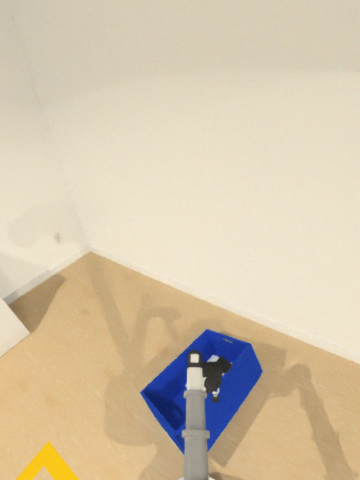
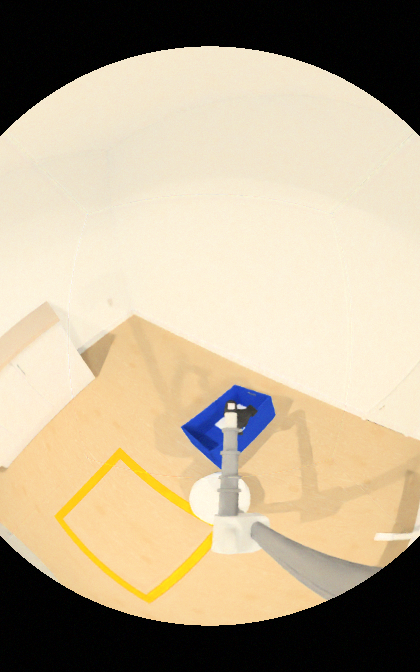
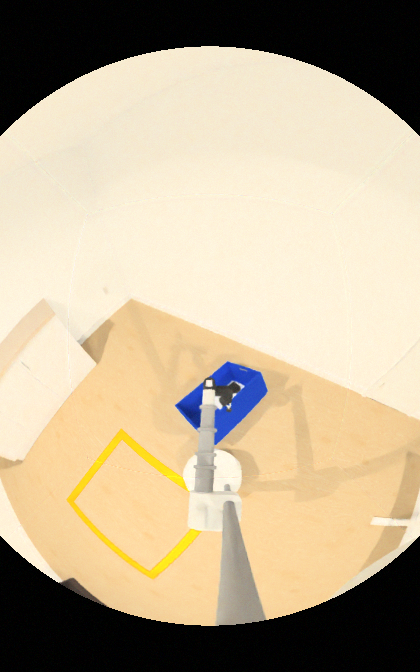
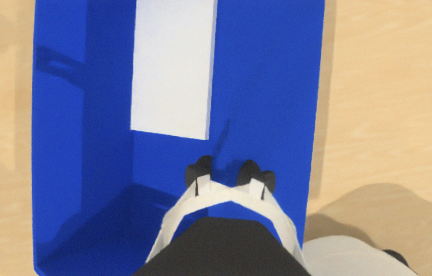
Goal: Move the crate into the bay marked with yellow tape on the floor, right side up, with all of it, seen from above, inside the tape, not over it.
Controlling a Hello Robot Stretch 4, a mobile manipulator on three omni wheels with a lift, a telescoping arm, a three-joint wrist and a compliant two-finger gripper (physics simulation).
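Frame: origin at the robot's base, x ahead, y left, z up, level; metres.
Seen in the pictures: gripper, fingertip midpoint: (image 1: 211, 395) (image 4: 225, 174).
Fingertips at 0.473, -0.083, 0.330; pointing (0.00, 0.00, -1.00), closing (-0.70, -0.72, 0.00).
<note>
Offsets run from my fingertips to a thing's middle, as dx, dy, dz.
The blue open crate @(+0.116, +0.038, -0.157) (image 1: 237, 395) (image 2: 261, 416) (image 3: 251, 404) (image 4: 270, 75) is tilted, with the outer face of its right long wall turned up, and its shadow lies apart from it on the floor. A white flat box @(+0.204, -0.020, -0.273) (image 4: 172, 65) lies inside. My gripper (image 1: 215, 397) (image 2: 241, 431) (image 3: 229, 407) (image 4: 225, 174) is shut on the rim of that long wall; the exact contact is hard to see, blue on blue. The yellow tape bay (image 1: 48, 455) (image 2: 87, 485) (image 3: 95, 467) is on the floor left of my base, away from the crate.
A wall (image 1: 225, 200) (image 2: 215, 275) (image 3: 215, 260) stands close behind the crate. A white cabinet (image 1: 10, 327) (image 2: 45, 390) (image 3: 45, 385) stands at the left. My round white base (image 2: 202, 500) (image 3: 227, 465) is beside the bay's right corner. A white bar (image 2: 392, 537) (image 3: 387, 521) is at the far right.
</note>
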